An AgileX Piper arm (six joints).
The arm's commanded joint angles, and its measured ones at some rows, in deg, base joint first. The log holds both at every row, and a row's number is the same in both.
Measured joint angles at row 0:
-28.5, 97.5, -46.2, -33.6, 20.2, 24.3
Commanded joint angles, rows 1 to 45:
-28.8, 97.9, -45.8, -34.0, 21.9, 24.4
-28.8, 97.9, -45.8, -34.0, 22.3, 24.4
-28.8, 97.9, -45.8, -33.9, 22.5, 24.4
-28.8, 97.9, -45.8, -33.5, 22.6, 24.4
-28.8, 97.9, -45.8, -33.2, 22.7, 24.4
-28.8, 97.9, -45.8, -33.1, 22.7, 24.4
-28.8, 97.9, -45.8, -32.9, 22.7, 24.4
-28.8, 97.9, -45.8, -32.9, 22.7, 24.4
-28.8, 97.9, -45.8, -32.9, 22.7, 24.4
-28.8, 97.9, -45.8, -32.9, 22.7, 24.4
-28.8, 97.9, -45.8, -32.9, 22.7, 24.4
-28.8, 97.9, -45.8, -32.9, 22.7, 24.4
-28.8, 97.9, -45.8, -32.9, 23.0, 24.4
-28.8, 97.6, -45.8, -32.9, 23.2, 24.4
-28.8, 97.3, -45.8, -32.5, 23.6, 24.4
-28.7, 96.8, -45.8, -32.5, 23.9, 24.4
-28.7, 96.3, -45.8, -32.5, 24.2, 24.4
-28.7, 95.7, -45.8, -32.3, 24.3, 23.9
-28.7, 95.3, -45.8, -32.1, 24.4, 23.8
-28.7, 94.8, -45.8, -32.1, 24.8, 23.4
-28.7, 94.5, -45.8, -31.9, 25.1, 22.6
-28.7, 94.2, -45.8, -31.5, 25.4, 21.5
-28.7, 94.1, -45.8, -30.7, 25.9, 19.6
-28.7, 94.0, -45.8, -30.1, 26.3, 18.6
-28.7, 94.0, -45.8, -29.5, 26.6, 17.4
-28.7, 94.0, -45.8, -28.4, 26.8, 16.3
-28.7, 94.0, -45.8, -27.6, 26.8, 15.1
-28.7, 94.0, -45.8, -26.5, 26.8, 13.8
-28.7, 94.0, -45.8, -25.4, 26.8, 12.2
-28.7, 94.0, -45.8, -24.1, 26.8, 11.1
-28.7, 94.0, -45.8, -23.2, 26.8, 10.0
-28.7, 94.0, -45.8, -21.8, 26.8, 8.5
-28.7, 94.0, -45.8, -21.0, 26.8, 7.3
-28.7, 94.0, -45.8, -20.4, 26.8, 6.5
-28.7, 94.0, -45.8, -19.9, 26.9, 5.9
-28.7, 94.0, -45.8, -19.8, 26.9, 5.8
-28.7, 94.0, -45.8, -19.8, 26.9, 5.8
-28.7, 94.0, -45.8, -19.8, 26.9, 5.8
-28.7, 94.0, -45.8, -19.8, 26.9, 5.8
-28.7, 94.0, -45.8, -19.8, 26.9, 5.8
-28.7, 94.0, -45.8, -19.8, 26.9, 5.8
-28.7, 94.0, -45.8, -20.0, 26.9, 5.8
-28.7, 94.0, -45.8, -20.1, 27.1, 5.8
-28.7, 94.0, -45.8, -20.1, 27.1, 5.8
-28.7, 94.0, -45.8, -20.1, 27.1, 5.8
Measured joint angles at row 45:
-28.5, 94.5, -46.2, -19.9, 25.7, 6.3
